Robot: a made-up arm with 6 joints.
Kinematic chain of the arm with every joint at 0, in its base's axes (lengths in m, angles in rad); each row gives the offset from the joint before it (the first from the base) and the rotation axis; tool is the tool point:
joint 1: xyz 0 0 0.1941 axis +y
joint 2: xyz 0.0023 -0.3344 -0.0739 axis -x
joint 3: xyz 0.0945 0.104 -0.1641 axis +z
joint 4: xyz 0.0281 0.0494 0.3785 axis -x
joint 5: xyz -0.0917 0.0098 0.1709 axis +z
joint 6: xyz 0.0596 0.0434 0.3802 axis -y
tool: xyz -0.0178 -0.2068 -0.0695
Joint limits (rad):
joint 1: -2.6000..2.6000
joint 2: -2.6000..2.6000
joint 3: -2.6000..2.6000
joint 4: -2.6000..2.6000
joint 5: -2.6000..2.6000
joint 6: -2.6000..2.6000
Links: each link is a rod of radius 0.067 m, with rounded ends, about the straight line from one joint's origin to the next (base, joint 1, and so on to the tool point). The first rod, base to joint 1, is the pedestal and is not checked.
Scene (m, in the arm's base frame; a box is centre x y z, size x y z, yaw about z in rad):
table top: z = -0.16
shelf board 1: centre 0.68 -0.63 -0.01 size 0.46 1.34 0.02 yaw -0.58
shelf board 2: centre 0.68 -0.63 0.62 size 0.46 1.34 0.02 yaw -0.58
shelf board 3: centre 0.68 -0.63 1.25 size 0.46 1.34 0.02 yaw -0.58
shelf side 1: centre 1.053 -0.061 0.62 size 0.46 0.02 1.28 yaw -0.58
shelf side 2: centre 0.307 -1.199 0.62 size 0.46 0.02 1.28 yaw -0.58
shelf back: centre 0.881 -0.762 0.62 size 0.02 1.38 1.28 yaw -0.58
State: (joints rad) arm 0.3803 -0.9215 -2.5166 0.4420 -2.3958 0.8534
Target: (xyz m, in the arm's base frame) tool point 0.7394 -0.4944 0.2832
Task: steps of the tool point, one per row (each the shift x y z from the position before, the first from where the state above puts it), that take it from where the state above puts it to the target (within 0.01 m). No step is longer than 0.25 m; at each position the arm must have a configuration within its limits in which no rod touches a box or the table.
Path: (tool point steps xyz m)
1: 0.1003 0.1546 0.0249
2: 0.0783 0.1935 -0.0381

